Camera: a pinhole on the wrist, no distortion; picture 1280 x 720 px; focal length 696.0 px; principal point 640.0 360.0 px. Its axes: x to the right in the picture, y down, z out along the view. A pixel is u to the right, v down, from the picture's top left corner.
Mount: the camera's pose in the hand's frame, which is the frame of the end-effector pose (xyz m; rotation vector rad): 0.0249 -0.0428 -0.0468 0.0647 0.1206 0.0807
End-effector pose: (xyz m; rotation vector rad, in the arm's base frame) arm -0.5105 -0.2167 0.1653 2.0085 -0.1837 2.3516
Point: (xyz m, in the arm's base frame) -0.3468 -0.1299 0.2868
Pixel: 743 180
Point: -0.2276 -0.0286 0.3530
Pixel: 742 22
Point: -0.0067 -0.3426 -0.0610
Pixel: 92 636
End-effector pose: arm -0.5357 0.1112 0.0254 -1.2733 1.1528 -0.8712
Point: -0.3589 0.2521 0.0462
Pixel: 202 505
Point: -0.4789 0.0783 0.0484
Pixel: 689 470
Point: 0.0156 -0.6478 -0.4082
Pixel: outside the picture
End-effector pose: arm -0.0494 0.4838 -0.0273 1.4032 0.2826 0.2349
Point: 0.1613 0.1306 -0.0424
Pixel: 647 362
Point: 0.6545 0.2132 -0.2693
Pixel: 1220 68
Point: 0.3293 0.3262 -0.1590
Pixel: 1133 134
